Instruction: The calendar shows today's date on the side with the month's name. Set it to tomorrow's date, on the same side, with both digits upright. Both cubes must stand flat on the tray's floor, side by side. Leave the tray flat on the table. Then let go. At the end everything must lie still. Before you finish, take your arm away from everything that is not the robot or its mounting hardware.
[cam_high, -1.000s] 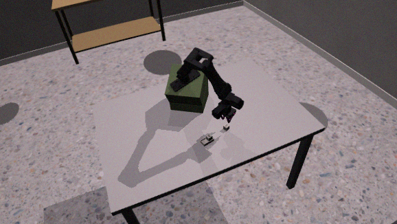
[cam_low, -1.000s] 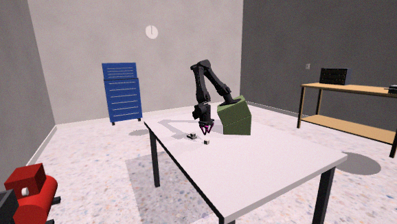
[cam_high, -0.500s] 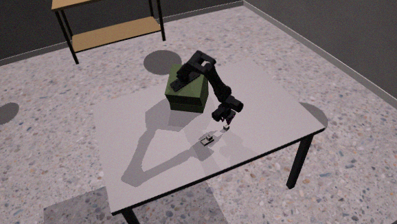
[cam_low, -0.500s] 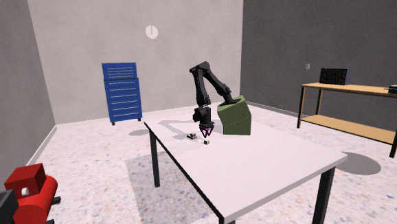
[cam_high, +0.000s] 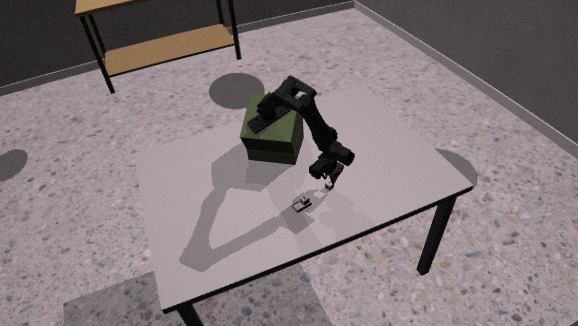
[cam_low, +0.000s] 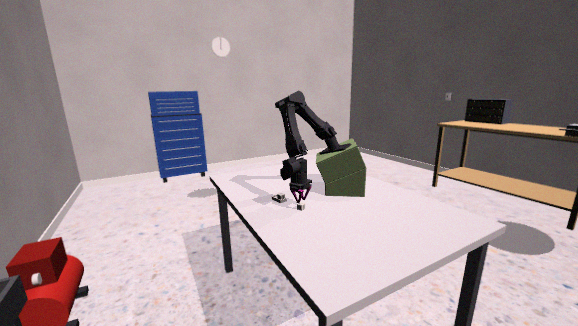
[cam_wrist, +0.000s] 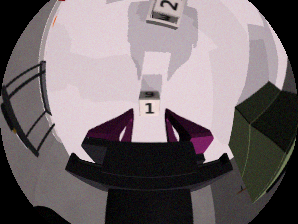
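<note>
My gripper is now 3 cm above the white cube. The rest, counted from my hand: calendar tray: 1 cm ahead, 16 cm to the right, 4 cm below.
</note>
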